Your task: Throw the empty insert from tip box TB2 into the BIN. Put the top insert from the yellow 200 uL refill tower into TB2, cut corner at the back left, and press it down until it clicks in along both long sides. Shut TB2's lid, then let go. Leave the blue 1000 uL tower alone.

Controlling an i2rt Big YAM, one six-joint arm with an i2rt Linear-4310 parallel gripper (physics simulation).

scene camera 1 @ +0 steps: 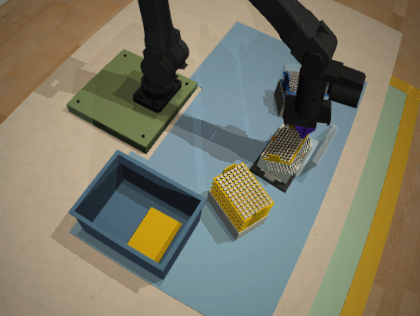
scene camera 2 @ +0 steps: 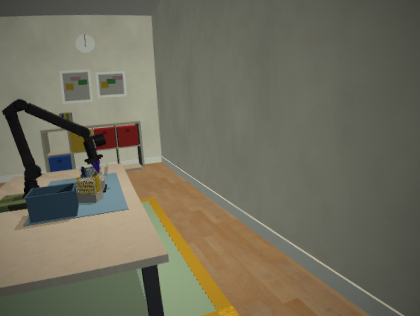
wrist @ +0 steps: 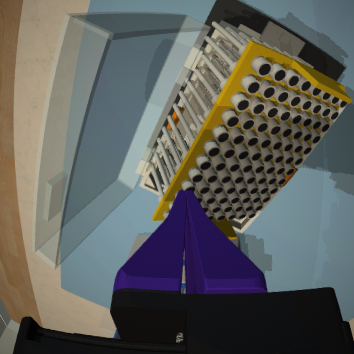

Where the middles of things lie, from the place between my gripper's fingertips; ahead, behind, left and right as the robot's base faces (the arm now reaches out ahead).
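I start with the blue bin point(scene camera 1: 112, 207), which is 40 mm below my hand, 220 mm behind it and 350 mm to the right of it. Then there is the clear lid point(wrist: 114, 78): my gripper is 10 mm below it, 20 mm to the left of it and 40 mm short of it.
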